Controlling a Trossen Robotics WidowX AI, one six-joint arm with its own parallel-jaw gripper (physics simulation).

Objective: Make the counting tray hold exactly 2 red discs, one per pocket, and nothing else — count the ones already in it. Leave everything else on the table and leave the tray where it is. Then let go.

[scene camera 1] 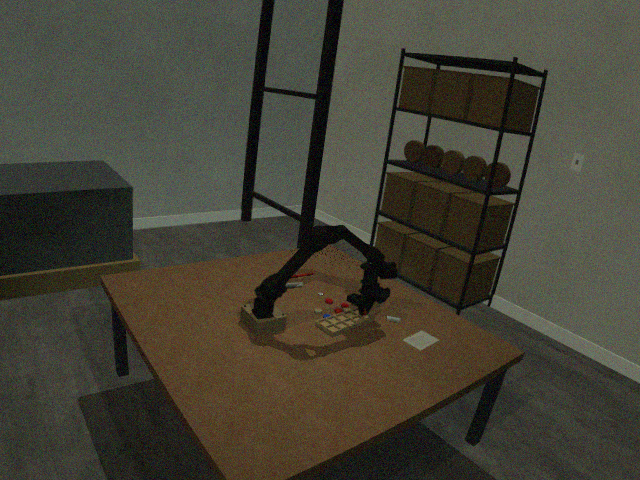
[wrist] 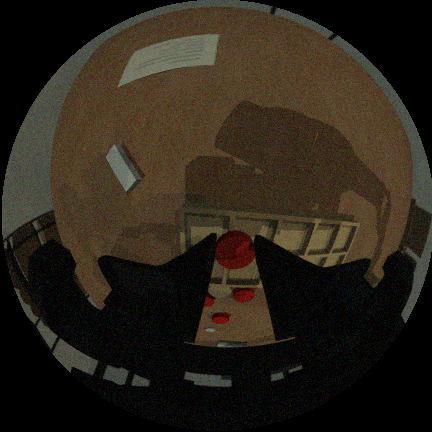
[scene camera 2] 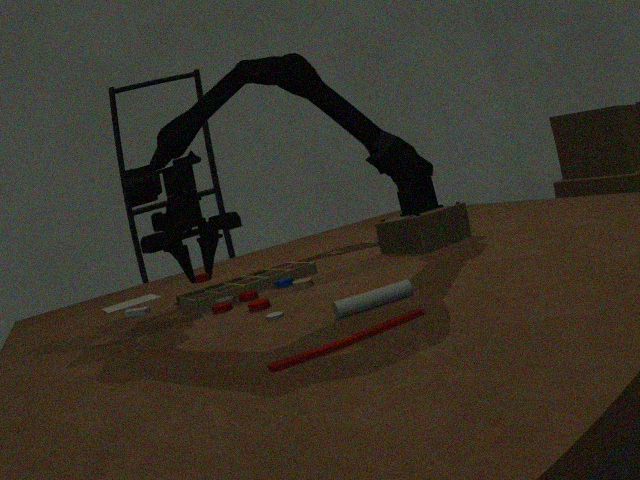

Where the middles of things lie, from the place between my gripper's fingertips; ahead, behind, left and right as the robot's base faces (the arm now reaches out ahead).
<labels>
I see my gripper 7 cm past the wooden counting tray (scene camera 2: 204,298), 2 cm to the right of it and 3 cm above it. Round my hand: red rod (scene camera 2: 314,353) (5 cm behind, 47 cm to the left, 3 cm below).
</labels>
